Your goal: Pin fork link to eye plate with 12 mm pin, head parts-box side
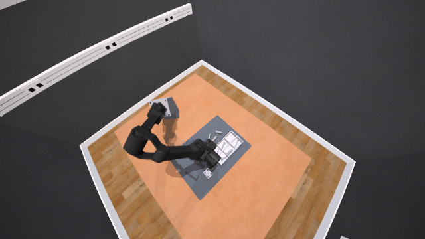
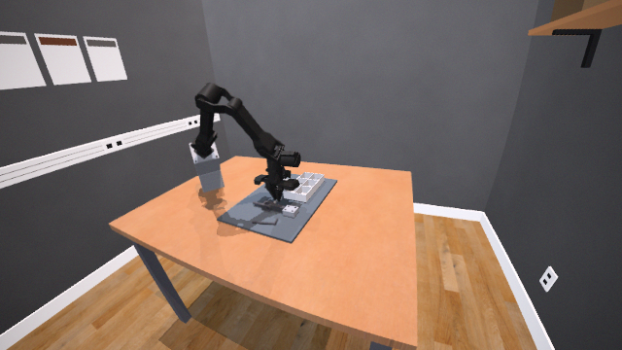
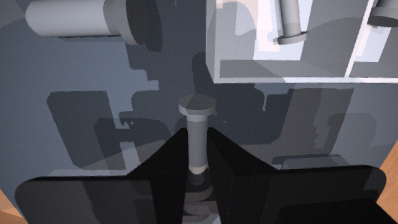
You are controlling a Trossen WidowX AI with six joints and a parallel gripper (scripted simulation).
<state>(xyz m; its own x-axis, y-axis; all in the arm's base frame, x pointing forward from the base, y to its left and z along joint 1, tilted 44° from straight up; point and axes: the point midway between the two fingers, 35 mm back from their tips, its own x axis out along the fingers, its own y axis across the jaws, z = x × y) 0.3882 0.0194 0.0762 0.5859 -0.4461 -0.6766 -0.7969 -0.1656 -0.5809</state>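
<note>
My gripper is now 1 cm short of the dark flat bar, 5 cm to the left of it and 3 cm above it. From my hand the other things lie so: dark fork link 3 cm behind, 5 cm to the right, 3 cm below; then grey mat 5 cm to the left, 5 cm below; then thick headed pin 4 cm behind, 7 cm to the left, 3 cm below.
</note>
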